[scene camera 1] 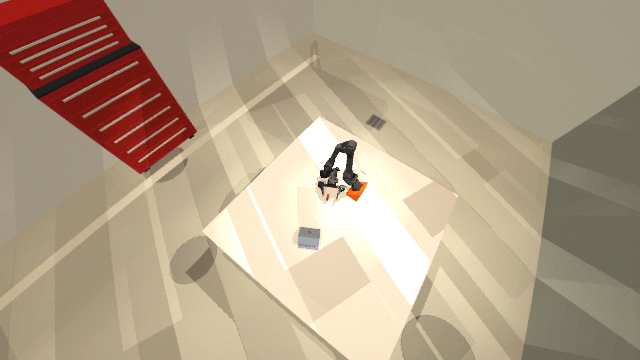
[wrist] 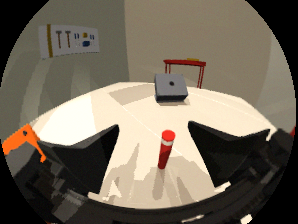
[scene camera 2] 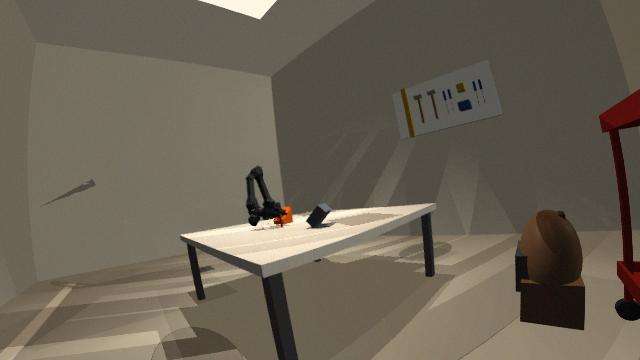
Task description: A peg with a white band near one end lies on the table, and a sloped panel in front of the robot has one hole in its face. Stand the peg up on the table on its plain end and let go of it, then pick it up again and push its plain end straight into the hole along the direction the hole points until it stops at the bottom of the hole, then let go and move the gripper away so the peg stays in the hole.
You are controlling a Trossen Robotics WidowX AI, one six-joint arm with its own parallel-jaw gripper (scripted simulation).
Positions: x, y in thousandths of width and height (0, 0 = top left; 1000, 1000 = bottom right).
Labels:
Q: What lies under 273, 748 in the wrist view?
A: My gripper.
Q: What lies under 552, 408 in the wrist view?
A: A grey sloped panel.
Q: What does my gripper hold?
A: Nothing.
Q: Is my gripper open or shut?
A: Open.

